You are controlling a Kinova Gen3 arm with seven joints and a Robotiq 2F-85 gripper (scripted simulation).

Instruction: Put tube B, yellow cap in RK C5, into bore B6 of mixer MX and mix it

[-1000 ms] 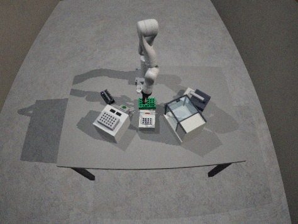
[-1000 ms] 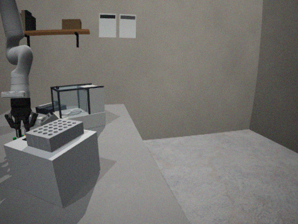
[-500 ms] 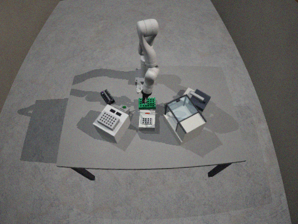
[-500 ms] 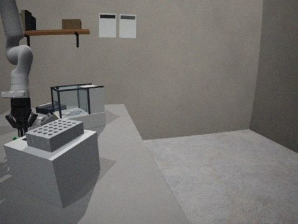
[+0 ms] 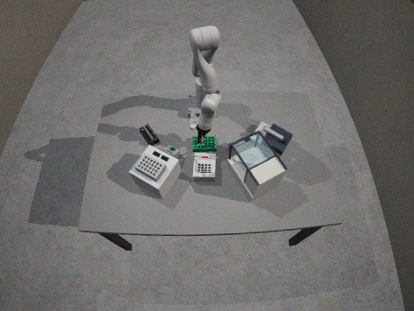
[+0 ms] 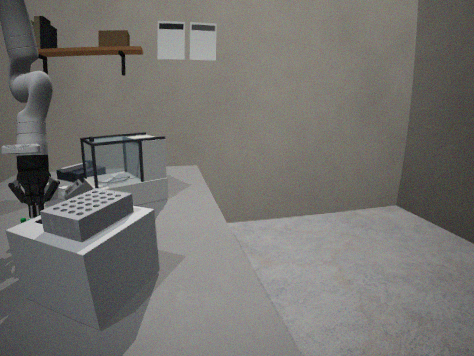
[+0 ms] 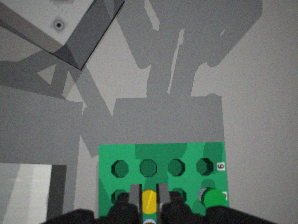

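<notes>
Now: hand 50 mm above the green tube rack, 20 mm to the right of it and 10 mm past it. Round my hand: dry block: 140 mm ahead, 40 mm below, 30 mm to the left; then dark magnet block: 290 mm to the right, 70 mm behind, 50 mm below; then green start key: 140 mm to the right, 60 mm ahead.
</notes>
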